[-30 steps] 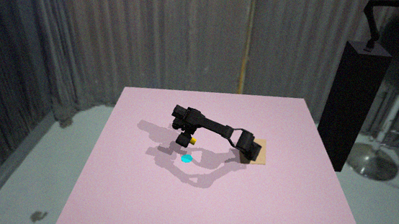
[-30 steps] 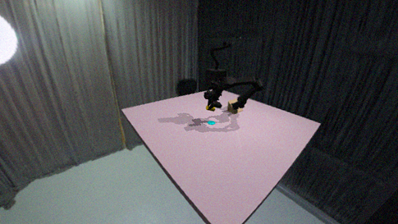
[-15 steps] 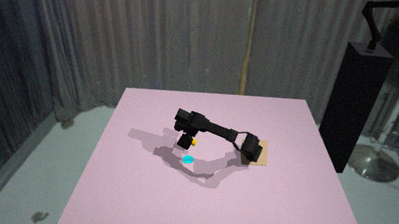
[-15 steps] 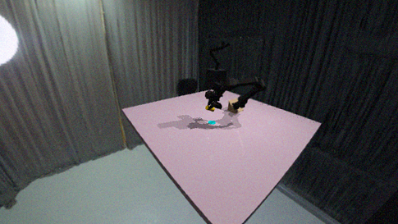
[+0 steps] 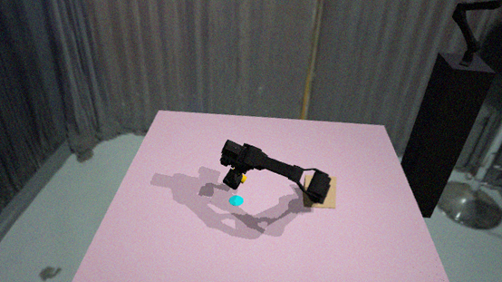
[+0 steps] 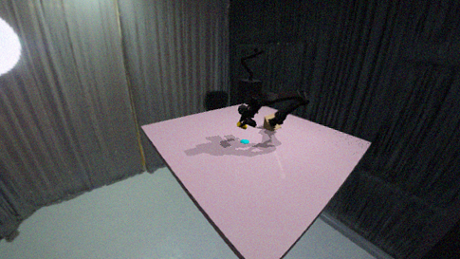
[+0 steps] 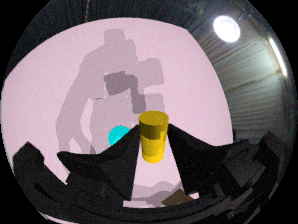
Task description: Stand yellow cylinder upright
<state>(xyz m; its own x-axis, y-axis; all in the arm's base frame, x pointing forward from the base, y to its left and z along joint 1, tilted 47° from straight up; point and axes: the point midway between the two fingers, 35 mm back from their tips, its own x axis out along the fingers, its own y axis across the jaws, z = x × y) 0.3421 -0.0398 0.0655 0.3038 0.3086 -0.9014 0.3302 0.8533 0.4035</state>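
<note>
Right now my gripper tip is 2 cm past the cyan circle, 4 cm to the right of it and 11 cm above it. From my gripper tip the other things lie so: yellow tall cylinder: 2 cm behind, 1 cm below.
</note>
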